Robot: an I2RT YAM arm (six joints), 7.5 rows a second.
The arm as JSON. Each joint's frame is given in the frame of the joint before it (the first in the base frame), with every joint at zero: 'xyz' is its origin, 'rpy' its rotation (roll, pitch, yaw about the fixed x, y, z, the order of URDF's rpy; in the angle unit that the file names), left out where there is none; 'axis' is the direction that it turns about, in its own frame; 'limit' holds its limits. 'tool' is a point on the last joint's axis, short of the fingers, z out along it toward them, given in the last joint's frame.
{
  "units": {
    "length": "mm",
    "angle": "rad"
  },
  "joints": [
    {
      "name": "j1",
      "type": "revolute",
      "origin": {
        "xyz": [
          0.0,
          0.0,
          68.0
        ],
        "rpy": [
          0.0,
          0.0,
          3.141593
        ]
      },
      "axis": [
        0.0,
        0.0,
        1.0
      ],
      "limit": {
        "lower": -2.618,
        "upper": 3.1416
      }
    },
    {
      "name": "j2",
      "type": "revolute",
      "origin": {
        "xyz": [
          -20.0,
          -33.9,
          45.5
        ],
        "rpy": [
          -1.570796,
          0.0,
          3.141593
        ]
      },
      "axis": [
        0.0,
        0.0,
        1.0
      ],
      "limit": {
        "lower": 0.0,
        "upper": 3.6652
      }
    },
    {
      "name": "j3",
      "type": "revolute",
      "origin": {
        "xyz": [
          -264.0,
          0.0,
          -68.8
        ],
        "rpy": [
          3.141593,
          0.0,
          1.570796
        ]
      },
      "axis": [
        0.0,
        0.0,
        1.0
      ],
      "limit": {
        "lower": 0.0,
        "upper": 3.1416
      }
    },
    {
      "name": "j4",
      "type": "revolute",
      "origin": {
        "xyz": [
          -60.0,
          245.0,
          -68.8
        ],
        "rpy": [
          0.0,
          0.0,
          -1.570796
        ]
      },
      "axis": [
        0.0,
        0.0,
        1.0
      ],
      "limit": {
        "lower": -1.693,
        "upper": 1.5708
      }
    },
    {
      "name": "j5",
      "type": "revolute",
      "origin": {
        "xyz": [
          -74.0,
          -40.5,
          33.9
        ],
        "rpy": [
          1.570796,
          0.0,
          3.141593
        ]
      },
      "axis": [
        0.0,
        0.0,
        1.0
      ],
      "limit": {
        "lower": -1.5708,
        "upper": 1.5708
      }
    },
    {
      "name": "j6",
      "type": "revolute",
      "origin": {
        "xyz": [
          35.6,
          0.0,
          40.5
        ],
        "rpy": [
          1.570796,
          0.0,
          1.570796
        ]
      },
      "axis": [
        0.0,
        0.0,
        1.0
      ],
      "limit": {
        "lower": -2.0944,
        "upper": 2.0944
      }
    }
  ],
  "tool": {
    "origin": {
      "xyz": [
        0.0,
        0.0,
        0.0
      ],
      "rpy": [
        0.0,
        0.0,
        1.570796
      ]
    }
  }
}
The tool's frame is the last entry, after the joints.
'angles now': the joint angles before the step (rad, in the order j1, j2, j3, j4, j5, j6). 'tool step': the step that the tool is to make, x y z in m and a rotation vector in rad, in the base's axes. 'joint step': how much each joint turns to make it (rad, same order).
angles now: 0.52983 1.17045 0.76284 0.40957 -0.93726 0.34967
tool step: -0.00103 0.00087 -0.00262 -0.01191 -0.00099 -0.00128
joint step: 0.00543 -0.00152 -0.00389 -0.01730 0.00680 -0.01801
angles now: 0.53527 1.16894 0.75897 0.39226 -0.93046 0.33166
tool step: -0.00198 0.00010 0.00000 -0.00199 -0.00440 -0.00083
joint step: 0.00469 -0.00760 -0.00349 -0.00650 0.00560 -0.00643
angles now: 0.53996 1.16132 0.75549 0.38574 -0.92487 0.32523
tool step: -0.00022 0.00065 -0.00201 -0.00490 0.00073 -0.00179
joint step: 0.00299 0.00144 -0.00415 -0.00246 0.00487 -0.00614
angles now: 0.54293 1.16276 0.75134 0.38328 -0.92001 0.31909
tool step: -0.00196 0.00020 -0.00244 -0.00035 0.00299 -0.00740
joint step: 0.00569 -0.00608 -0.01304 0.00632 0.01305 0.00266
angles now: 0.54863 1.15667 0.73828 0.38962 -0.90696 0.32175
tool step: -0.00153 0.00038 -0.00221 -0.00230 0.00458 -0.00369
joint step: 0.00512 -0.00390 -0.00947 0.00137 0.00880 0.00115
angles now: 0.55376 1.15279 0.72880 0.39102 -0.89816 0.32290
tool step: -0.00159 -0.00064 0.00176 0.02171 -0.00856 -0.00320
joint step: 0.00154 -0.00680 -0.01079 0.04022 0.00453 0.02244
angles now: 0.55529 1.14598 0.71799 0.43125 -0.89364 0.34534
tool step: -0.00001 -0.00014 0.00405 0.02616 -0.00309 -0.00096
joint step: -0.00035 -0.00012 -0.00004 0.04191 0.00111 0.03283
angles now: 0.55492 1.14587 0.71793 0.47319 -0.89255 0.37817
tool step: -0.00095 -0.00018 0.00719 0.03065 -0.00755 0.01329
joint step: 0.00038 -0.00295 0.00756 0.04085 -0.01132 0.03680
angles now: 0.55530 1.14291 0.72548 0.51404 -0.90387 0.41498
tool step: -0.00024 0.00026 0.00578 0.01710 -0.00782 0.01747
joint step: -0.00002 0.00106 0.01197 0.02064 -0.01622 0.02010
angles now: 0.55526 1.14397 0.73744 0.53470 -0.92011 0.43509
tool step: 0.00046 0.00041 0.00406 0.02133 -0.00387 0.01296
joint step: -0.00050 0.00609 0.00541 0.03898 -0.01096 0.02975
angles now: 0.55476 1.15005 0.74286 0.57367 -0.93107 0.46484
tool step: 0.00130 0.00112 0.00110 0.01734 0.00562 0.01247
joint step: 0.00032 0.01251 0.00011 0.04335 -0.00875 0.03304
